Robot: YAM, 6 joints.
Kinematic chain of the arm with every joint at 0, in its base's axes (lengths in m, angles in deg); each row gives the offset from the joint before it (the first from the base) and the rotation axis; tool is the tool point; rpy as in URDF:
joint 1: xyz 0 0 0.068 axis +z
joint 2: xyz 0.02 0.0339 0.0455 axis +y
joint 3: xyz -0.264 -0.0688 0 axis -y
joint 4: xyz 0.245 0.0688 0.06 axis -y
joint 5: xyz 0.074 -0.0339 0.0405 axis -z
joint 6: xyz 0.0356 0 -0.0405 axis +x
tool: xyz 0 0 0 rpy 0 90 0
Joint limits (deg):
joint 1: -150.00..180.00
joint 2: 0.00..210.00
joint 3: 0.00..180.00
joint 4: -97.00..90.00
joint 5: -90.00..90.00
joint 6: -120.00..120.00
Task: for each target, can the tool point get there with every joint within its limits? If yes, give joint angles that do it. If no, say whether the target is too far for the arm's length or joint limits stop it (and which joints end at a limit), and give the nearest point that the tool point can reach.
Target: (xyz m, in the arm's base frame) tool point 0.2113 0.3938 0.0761
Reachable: yes | joints 63.18 129.97 81.34 -13.62 17.81 -66.88
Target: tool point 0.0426 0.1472 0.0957
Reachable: yes | joints 62.17 100.94 31.18 -62.24 -60.80 -47.51
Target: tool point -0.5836 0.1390 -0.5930
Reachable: no: too far | nearest point -0.4255 0.1013 -0.3272 | short by 0.312 m
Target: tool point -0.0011 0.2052 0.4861
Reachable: yes | joints 97.55 67.91 94.80 -48.57 46.72 -12.66
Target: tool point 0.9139 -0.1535 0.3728
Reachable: no: too far | nearest point 0.6131 -0.1030 0.2856 | short by 0.317 m
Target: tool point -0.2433 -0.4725 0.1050
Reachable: yes | joints -113.55 158.81 140.22 -62.54 74.24 76.99
